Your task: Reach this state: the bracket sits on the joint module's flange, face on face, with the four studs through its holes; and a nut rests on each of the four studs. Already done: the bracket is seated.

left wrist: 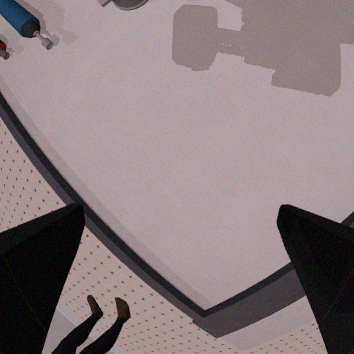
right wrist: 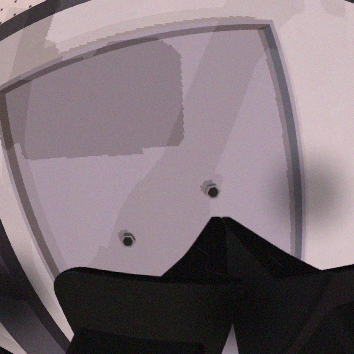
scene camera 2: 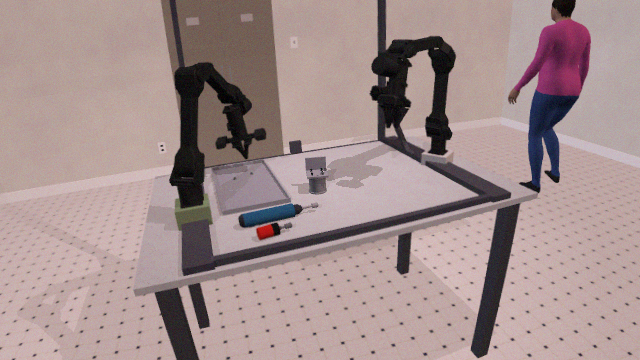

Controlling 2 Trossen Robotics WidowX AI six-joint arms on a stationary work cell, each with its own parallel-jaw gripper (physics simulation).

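Seen in the pictures: left gripper, fingertip midpoint: (left wrist: 183,215) (scene camera 2: 392,128); right gripper, fingertip midpoint: (right wrist: 218,225) (scene camera 2: 246,158); left arm's base at its link origin: (scene camera 2: 437,152); right arm's base at its link origin: (scene camera 2: 191,202).
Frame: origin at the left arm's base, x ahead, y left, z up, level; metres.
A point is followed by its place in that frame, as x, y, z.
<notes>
The bracket (scene camera 2: 315,164) {0.434, -0.283, 0.039} sits on the grey joint module (scene camera 2: 317,187) {0.478, -0.247, -0.022}, its plate upright; part of the module (left wrist: 131,4) {0.445, -0.236, -0.035} shows at the top edge of the left wrist view. Small dark bits stand on the bracket, too small to tell studs from nuts. Two hex nuts (scene camera 2: 235,178) {0.535, -0.591, -0.038} (right wrist: 212,190) {0.463, -0.577, -0.037} (scene camera 2: 251,173) {0.467, -0.573, -0.038} (right wrist: 128,239) {0.531, -0.597, -0.037} lie apart in the grey tray (scene camera 2: 255,206) {0.668, -0.351, -0.037} (right wrist: 296,190) {0.416, -0.522, -0.037}. My right gripper (scene camera 2: 246,156) {0.471, -0.585, 0.022} (right wrist: 218,225) {0.471, -0.585, 0.022} is shut and empty, above the tray. My left gripper (scene camera 2: 394,121) {0.305, -0.061, 0.162} (left wrist: 183,215) {0.305, -0.061, 0.162} is open and empty, high over the table's right side.
A blue driver (scene camera 2: 270,215) {0.714, -0.241, -0.017} (left wrist: 17,16) {0.665, -0.240, -0.006} lies in front of the tray, its tip towards the joint module. A shorter red driver (scene camera 2: 266,231) {0.783, -0.192, -0.020} (left wrist: 2,48) {0.742, -0.190, -0.037} lies in front of it. Dark rails (scene camera 2: 350,230) {0.652, -0.013, -0.028} edge the table. A person (scene camera 2: 562,60) stands behind the table at the right.
</notes>
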